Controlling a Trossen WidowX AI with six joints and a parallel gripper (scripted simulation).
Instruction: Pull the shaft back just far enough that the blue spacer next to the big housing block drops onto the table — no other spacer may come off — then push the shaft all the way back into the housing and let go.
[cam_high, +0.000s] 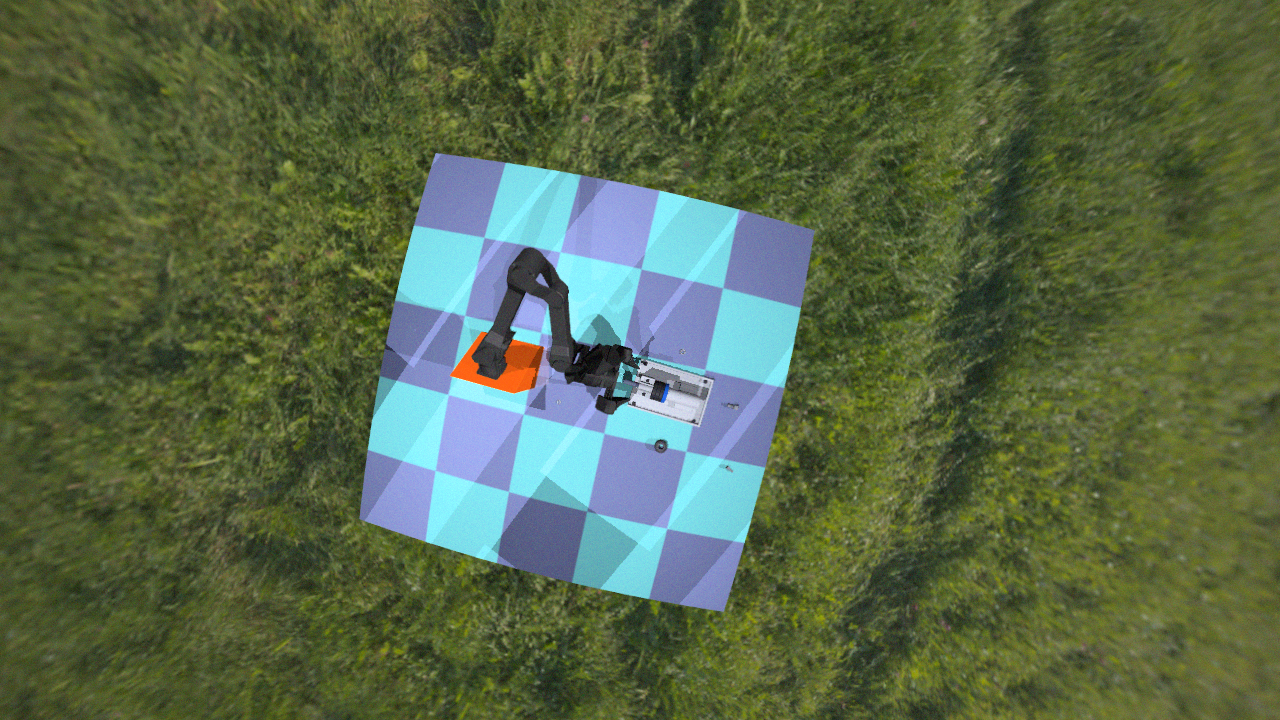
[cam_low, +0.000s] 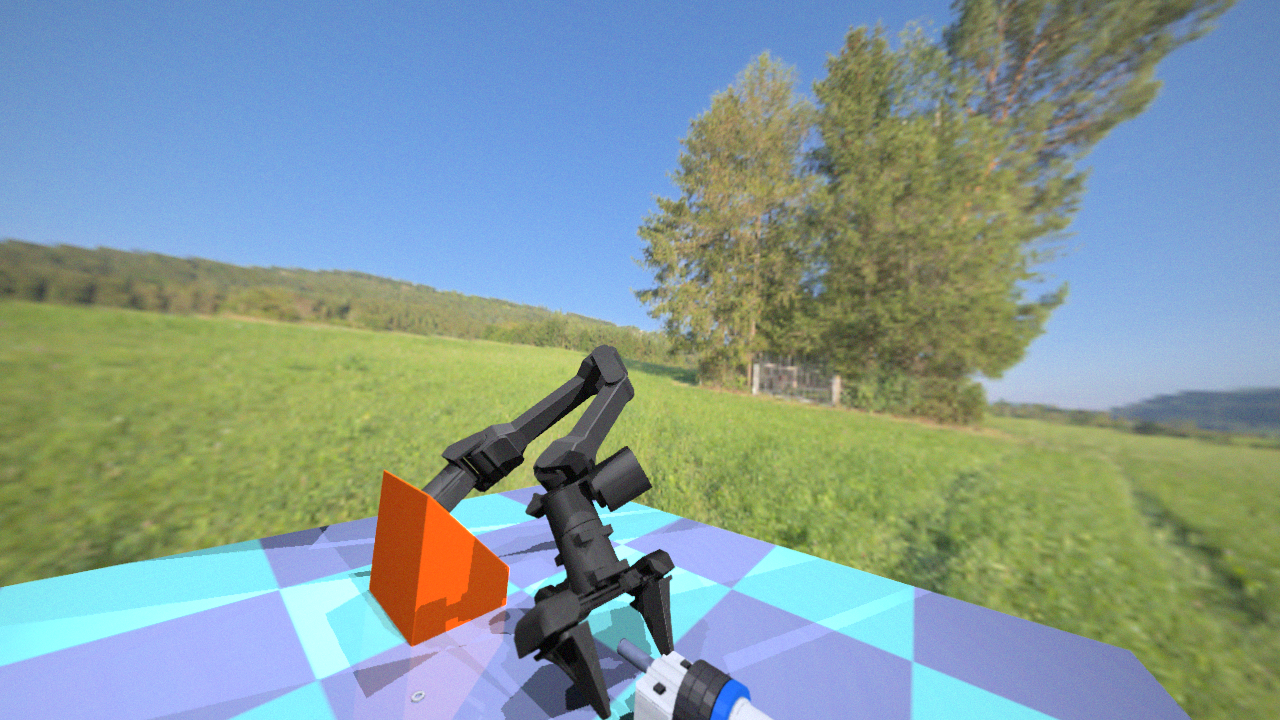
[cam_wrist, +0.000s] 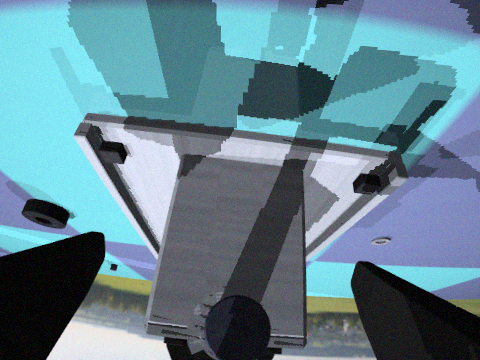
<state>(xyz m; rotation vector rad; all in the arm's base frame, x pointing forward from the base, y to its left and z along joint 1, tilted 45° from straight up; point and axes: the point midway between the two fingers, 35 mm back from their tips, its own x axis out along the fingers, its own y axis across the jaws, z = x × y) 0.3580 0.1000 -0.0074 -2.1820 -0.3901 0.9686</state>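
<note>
Now: gripper tip 5 cm short of the grey shaft and 2 cm below it. Also, from my gripper tip: black spacer (7 cm ahead, 2 cm above); then white baseplate (12 cm ahead, 1 cm below); then blue spacer (9 cm ahead, 2 cm above).
</note>
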